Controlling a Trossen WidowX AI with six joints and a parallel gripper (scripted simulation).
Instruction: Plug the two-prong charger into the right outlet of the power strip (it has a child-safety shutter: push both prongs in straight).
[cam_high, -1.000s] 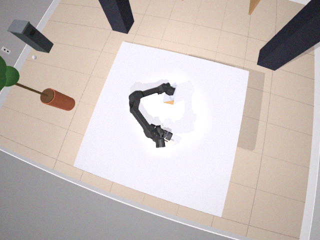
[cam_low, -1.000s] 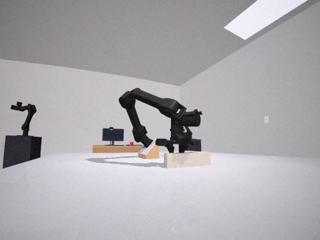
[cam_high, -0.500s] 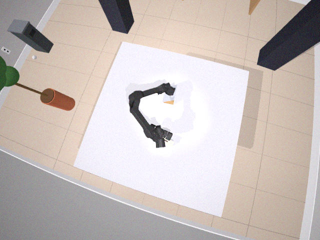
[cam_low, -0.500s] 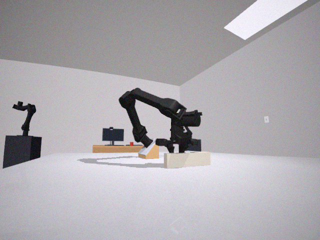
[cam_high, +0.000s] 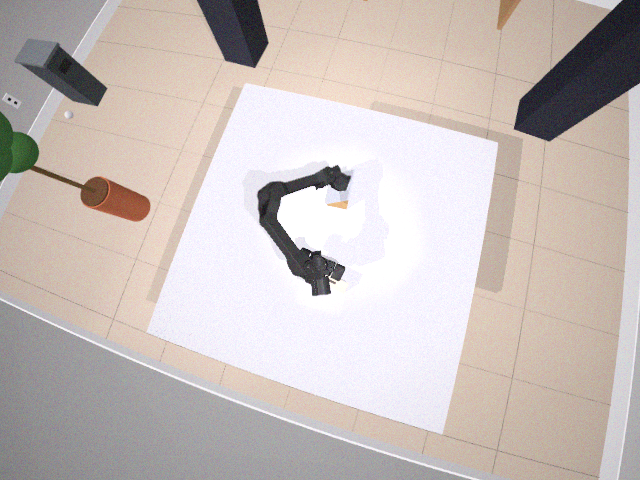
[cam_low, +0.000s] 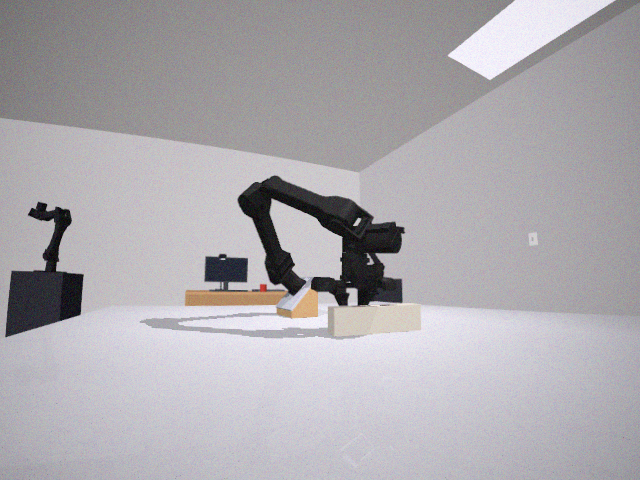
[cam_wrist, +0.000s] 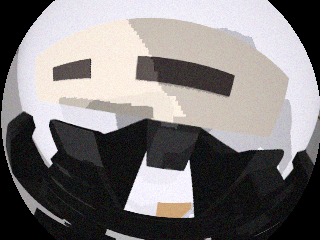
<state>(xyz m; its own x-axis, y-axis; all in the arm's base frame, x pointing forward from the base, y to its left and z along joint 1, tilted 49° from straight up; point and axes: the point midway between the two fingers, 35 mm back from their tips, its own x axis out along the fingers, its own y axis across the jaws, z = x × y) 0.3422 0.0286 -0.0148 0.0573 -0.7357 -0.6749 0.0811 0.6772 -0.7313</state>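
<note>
Right now my gripper tip is 2 cm short of the black two-prong charger and 1 cm below it.
</note>
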